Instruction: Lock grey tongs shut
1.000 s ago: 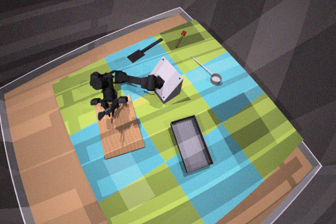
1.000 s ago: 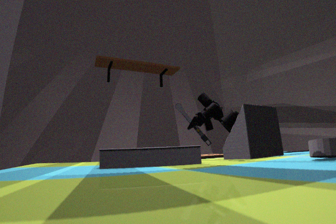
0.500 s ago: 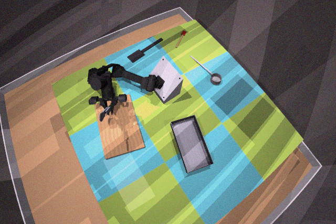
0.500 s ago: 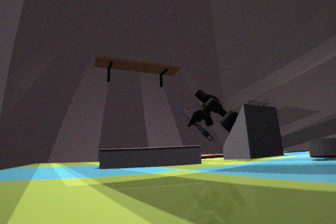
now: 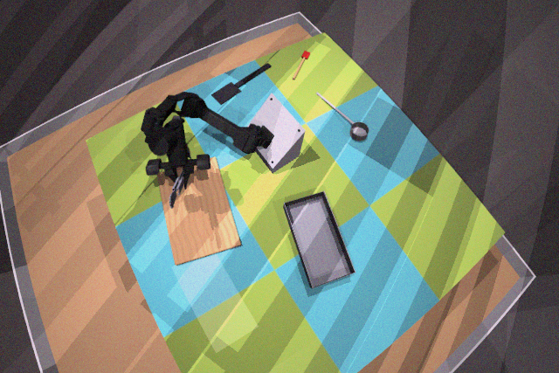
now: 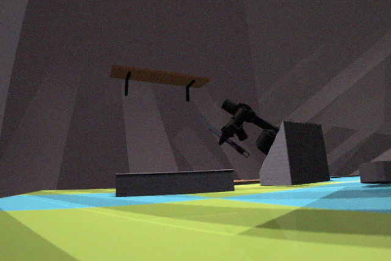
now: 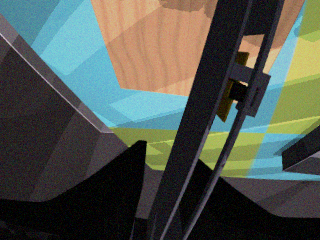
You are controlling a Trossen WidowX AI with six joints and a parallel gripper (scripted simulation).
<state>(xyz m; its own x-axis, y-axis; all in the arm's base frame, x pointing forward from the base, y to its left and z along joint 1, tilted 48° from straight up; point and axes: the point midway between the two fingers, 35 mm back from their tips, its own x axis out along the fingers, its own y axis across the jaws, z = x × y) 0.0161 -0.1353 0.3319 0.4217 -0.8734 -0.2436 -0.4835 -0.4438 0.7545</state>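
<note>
Right now the yellow lock piece is 4 cm to the left of my gripper tip and 4 cm behind it. From my gripper tip the other things lie so: wooden board 18 cm below, 1 cm ahead; then dark roasting tin 38 cm ahead, 25 cm to the left, 16 cm below; then black spatula 48 cm to the left, 35 cm behind, 18 cm below.
</note>
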